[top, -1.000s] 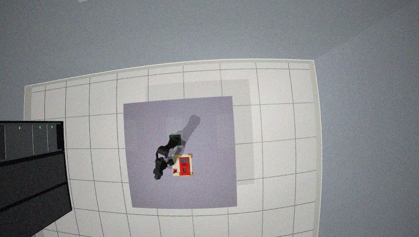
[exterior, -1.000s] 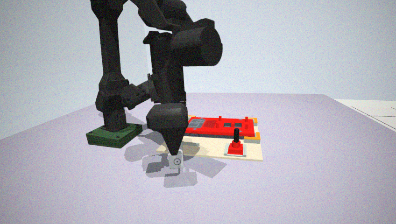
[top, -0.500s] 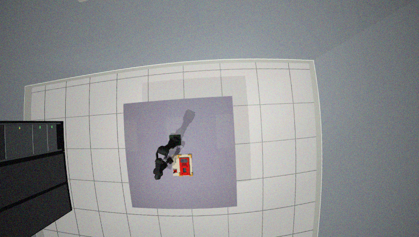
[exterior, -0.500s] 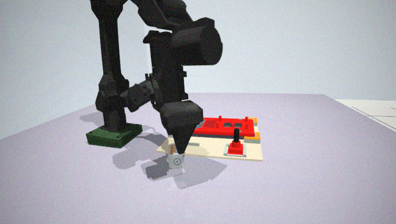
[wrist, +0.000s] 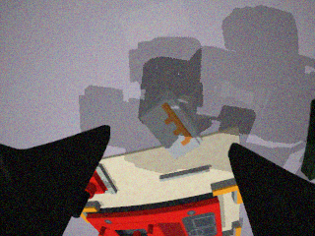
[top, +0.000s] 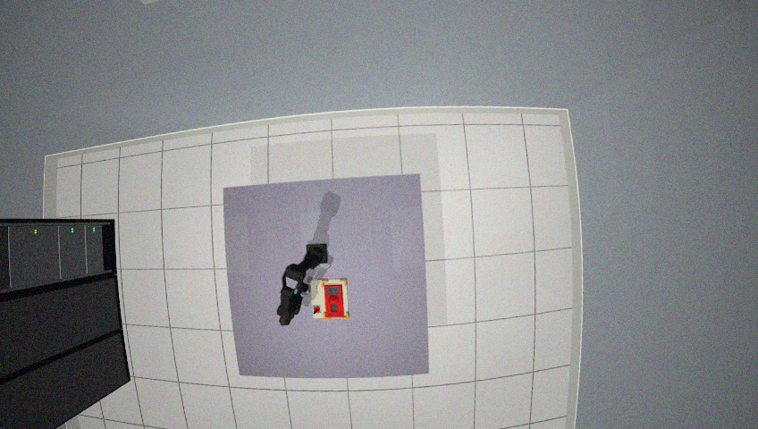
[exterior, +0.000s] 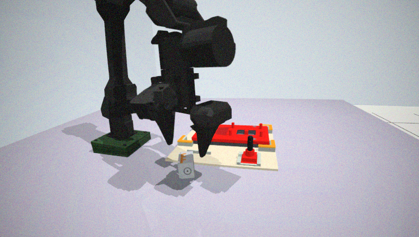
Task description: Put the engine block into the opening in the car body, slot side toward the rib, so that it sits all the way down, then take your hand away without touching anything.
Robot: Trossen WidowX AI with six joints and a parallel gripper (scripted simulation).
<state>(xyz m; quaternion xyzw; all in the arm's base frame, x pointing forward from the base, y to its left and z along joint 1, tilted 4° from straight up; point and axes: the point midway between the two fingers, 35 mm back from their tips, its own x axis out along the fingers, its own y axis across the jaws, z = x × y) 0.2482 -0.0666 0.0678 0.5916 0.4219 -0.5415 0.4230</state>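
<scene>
My gripper tip is now 4 cm above the engine block. The rest, counted from my gripper tip: black upright peg (11 cm ahead, 8 cm to the left, 2 cm below).
</scene>
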